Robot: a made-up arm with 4 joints.
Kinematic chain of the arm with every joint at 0, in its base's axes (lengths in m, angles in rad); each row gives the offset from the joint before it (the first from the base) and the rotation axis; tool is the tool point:
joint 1: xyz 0 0 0.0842 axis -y
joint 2: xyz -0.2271 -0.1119 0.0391 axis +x
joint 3: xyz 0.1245 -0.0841 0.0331 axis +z
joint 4: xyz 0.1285 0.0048 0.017 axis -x
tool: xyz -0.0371 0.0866 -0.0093
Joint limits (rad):
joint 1: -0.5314..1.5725
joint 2: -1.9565..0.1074
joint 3: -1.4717..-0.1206
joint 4: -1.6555..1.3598
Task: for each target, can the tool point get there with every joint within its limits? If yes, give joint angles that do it. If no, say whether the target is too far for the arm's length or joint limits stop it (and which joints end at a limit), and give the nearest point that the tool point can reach.
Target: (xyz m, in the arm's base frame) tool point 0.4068 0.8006 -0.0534
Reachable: no: too far | nearest point 0.0358 0.0638 0.1894 | short by 0.860 m
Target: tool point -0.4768 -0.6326 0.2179
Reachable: no: too far | nearest point -0.1883 -0.2871 0.1370 | short by 0.457 m
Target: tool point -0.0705 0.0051 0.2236
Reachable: yes | joints 0.4174 -1.4106 -0.4273 -1.4120
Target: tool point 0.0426 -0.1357 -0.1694
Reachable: no: joint limits stop it (at a limit: joint 2, joint 3, joint 4) | nearest point 0.0135 -0.2807 0.0040 | short by 0.228 m
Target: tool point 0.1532 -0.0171 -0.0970
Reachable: no: joint limits stop it (at a limit: joint 1, joint 2) | nearest point 0.0285 -0.0290 0.1103 | short by 0.242 m
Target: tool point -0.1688 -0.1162 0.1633
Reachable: yes | joints 1.1059 -0.4514 -0.2305 -1.2878
